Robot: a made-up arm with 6 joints.
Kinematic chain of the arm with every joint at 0, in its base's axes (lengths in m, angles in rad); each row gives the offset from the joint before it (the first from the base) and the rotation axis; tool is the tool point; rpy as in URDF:
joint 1: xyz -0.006 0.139 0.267 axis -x
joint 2: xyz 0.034 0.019 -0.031 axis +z
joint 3: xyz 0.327 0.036 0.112 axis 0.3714 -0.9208 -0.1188
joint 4: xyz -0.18 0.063 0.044 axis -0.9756 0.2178 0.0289
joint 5: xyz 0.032 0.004 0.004 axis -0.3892 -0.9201 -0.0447
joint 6: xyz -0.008 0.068 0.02 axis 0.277 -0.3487 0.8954
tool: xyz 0.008 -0.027 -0.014 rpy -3.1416 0 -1.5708
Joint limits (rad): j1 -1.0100..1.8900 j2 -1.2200..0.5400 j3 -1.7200..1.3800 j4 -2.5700..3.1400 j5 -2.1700..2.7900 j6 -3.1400..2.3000
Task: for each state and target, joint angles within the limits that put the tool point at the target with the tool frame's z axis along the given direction. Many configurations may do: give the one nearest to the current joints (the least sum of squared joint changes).
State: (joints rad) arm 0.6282 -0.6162 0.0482 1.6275 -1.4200 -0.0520
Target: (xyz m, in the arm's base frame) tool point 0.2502 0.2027 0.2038 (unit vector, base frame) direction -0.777 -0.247 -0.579
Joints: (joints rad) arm 1.1267 -0.2163 0.4221 1.7768 -1.5858 0.1156
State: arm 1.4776 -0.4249 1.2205 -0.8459 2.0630 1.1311
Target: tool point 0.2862 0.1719 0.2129 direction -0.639 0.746 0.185
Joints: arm 1.8192 -0.6151 1.3800 -0.4725 2.2131 1.0724
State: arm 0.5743 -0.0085 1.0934 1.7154 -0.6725 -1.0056
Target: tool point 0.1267 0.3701 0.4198 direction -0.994 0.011 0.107
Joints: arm -0.2799 0.5400 0.2303 1.3428 -1.4655 -1.4278
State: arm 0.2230 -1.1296 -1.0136 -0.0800 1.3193 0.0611
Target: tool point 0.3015 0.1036 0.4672 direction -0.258 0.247 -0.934
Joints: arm -0.1870 -0.6519 -0.7171 -0.4096 0.4352 -0.1908
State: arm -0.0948 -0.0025 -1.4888 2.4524 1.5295 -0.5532
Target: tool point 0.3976 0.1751 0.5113 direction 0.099 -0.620 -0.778
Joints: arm 0.5302 -0.6025 -1.7200 2.9528 1.4811 -0.4679
